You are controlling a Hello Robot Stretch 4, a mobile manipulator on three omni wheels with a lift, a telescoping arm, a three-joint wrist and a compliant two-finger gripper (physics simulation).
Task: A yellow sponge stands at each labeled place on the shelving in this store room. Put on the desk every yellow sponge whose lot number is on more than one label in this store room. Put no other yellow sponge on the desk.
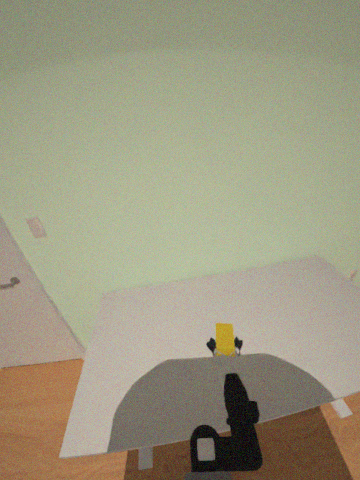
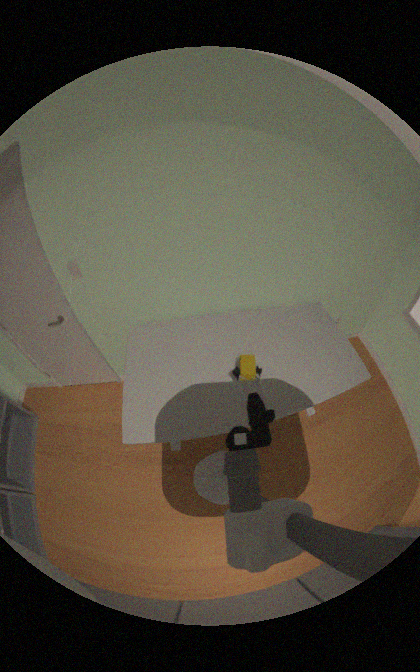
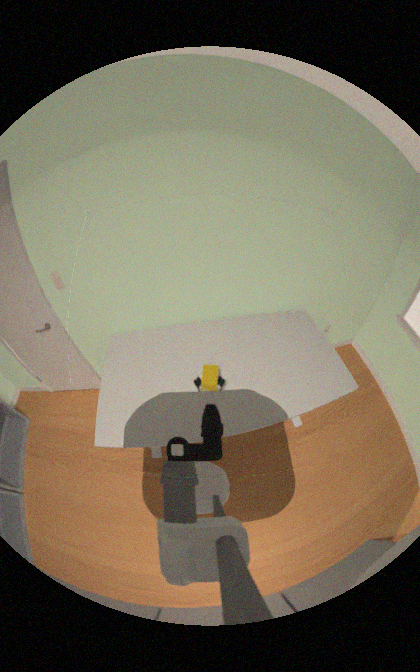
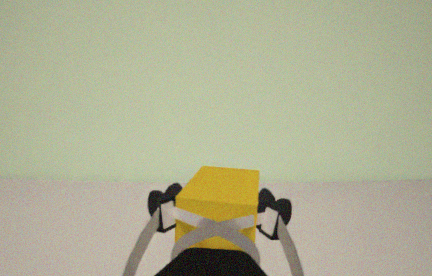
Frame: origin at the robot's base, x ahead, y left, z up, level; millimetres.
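Where they show: gripper, between the fingertips: (image 1: 223,338) (image 4: 219,201).
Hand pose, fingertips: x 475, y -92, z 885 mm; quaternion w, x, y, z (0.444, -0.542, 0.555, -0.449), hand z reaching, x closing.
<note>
After its pixels a point has its place.
A yellow sponge (image 1: 224,338) @[x 463, y -93, z 906 mm] (image 2: 247,367) (image 3: 210,377) (image 4: 217,200) @[x 428, y -90, z 907 mm] is held between the two fingertips of my gripper (image 1: 224,345) @[x 475, y -92, z 885 mm] (image 2: 247,371) (image 3: 210,382) (image 4: 219,201) @[x 475, y -92, z 885 mm], which is shut on it. The sponge and gripper show over the top of the white desk (image 1: 150,325) @[x 684, y 238, z 693 mm] (image 2: 165,350) (image 3: 145,360) (image 4: 60,225) @[x 719, y 234, z 693 mm]. How high the sponge is above the desk top is hard to tell. No lot label shows on the sponge's visible faces. The robot's shadow lies across the front part of the desk.
A green wall stands behind the desk. A door (image 1: 30,320) @[x 857, y 1167, z 536 mm] (image 2: 55,310) (image 3: 45,325) is at the left. Grey shelving (image 2: 17,445) (image 3: 12,450) shows at the left edge. A window (image 2: 416,317) (image 3: 415,317) shows at the far right. Wooden floor surrounds the desk.
</note>
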